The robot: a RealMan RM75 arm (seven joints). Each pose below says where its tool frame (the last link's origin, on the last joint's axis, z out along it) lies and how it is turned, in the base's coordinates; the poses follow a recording.
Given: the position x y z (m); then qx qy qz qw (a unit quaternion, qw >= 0).
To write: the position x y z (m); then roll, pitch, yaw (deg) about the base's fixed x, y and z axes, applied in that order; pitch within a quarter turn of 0, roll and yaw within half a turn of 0. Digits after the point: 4 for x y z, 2 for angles.
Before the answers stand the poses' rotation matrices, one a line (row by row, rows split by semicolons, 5 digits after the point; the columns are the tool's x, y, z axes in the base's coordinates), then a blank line. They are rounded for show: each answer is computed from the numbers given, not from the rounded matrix.
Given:
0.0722 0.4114 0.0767 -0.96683 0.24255 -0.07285 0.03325
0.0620 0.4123 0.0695 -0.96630 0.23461 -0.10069 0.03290
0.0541 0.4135 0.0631 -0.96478 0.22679 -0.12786 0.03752
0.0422 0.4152 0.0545 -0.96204 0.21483 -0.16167 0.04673
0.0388 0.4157 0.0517 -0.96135 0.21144 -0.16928 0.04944
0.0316 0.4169 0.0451 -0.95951 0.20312 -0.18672 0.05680
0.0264 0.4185 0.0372 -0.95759 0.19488 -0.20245 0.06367
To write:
0.87173 -0.46416 0.15700; -0.47385 -0.88013 0.02895; 0.12474 -0.09963 -0.98717
0.86964 -0.44678 0.21003; -0.46003 -0.88775 0.01634; 0.17916 -0.11083 -0.97756
0.86443 -0.42801 0.26373; -0.44720 -0.89432 0.01440; 0.22970 -0.13039 -0.96449
0.85542 -0.39824 0.33115; -0.42846 -0.90333 0.02045; 0.29099 -0.15938 -0.94336
0.85327 -0.38980 0.34638; -0.42327 -0.90570 0.02347; 0.30457 -0.16664 -0.93780
0.84776 -0.36858 0.38139; -0.41100 -0.91103 0.03315; 0.33524 -0.18485 -0.92382
0.84207 -0.34745 0.41255; -0.39901 -0.91594 0.04303; 0.36291 -0.20085 -0.90992

0.0722 0.4114 0.0767 -174.24 -7.17 -28.53
0.0620 0.4123 0.0695 -173.53 -10.32 -27.88
0.0541 0.4135 0.0631 -172.30 -13.28 -27.35
0.0422 0.4152 0.0545 -170.41 -16.92 -26.61
0.0388 0.4157 0.0517 -169.92 -17.73 -26.38
0.0316 0.4169 0.0451 -168.68 -19.59 -25.86
0.0264 0.4185 0.0372 -167.55 -21.28 -25.35

